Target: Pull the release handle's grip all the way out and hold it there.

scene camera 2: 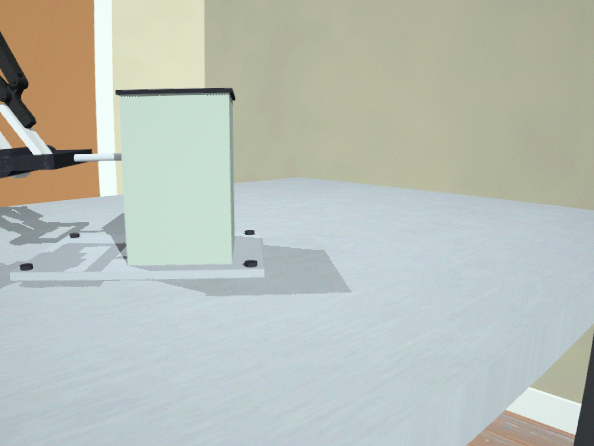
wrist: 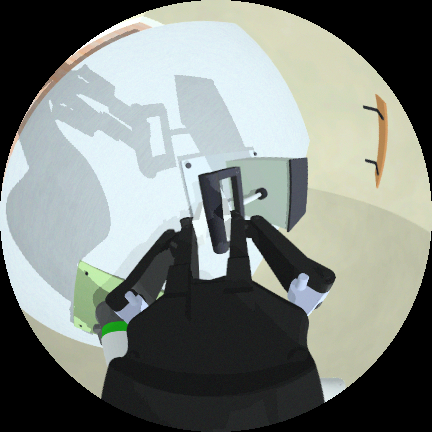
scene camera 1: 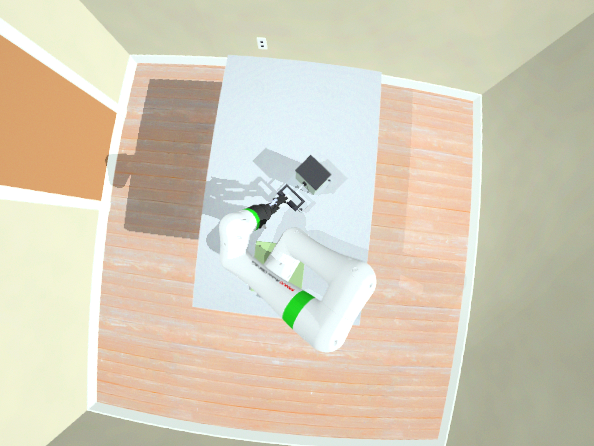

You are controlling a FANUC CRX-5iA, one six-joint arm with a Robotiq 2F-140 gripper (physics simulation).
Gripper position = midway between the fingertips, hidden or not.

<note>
I see my gripper [scene camera 2: 33, 166], a release handle grip [wrist: 209, 186] and a pale base plate [wrist: 190, 168].
My gripper shows as well in the wrist view [wrist: 214, 208].
</note>
